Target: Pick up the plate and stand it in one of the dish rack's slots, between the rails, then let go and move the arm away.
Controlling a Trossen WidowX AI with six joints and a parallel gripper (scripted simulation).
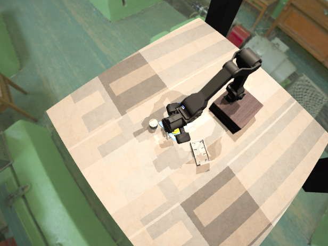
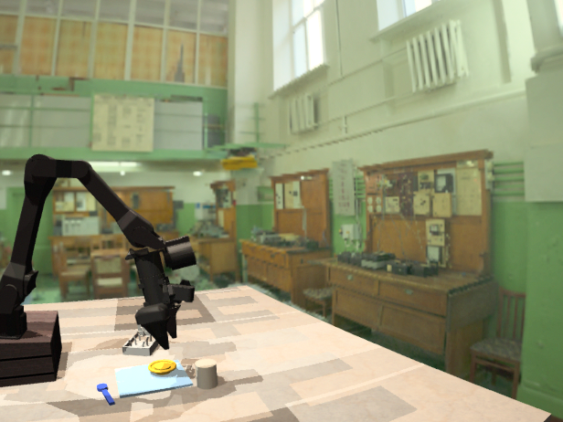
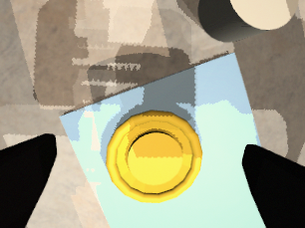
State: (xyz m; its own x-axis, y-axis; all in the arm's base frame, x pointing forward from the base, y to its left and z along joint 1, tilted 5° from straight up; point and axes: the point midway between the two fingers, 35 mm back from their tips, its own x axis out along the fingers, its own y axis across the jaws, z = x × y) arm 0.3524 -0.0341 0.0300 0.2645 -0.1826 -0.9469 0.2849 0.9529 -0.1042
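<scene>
Now: gripper tip 20 mm past the yellow plate and 50 mm above it. Also, from my gripper tip: light blue flat board 50 mm behind, 20 mm to the right, 70 mm below; then beige cylinder 60 mm ahead, 80 mm to the right, 50 mm below; then blue spoon-like piece 150 mm behind, 70 mm to the right, 70 mm below.
</scene>
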